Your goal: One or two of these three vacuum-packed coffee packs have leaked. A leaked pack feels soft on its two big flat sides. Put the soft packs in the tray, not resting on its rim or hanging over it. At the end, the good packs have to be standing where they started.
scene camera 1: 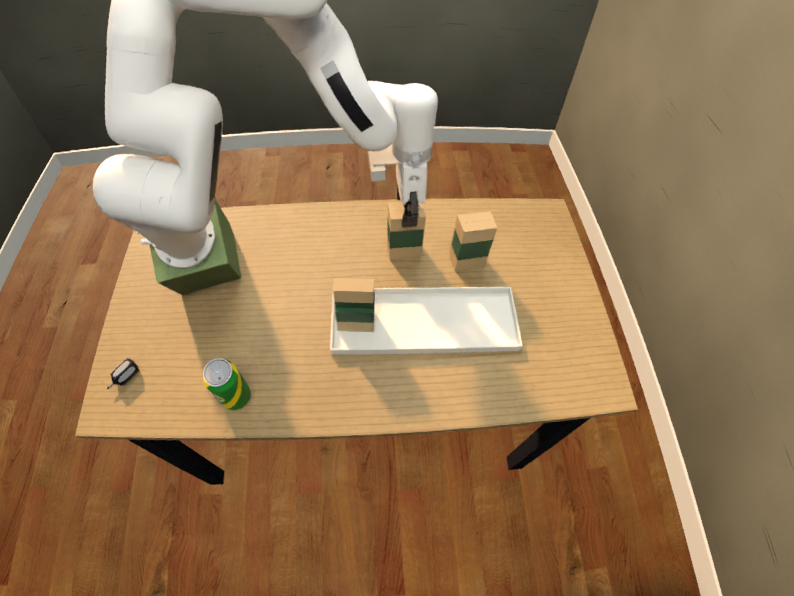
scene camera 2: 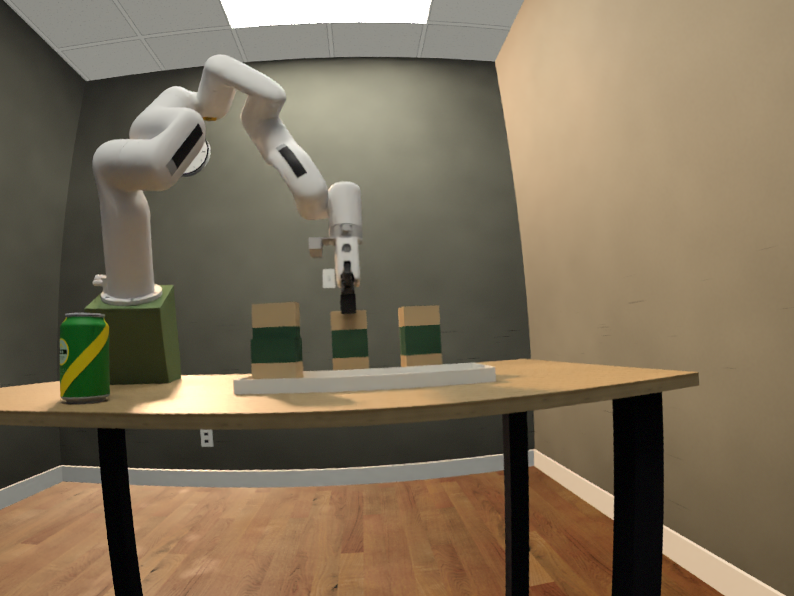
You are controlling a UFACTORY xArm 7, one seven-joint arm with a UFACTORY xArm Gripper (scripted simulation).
Labels:
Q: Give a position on a white tray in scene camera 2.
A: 463,373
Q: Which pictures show the white tray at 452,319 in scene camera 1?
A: Scene camera 1 and scene camera 2: all of them.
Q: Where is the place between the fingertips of my gripper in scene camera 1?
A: At 406,212

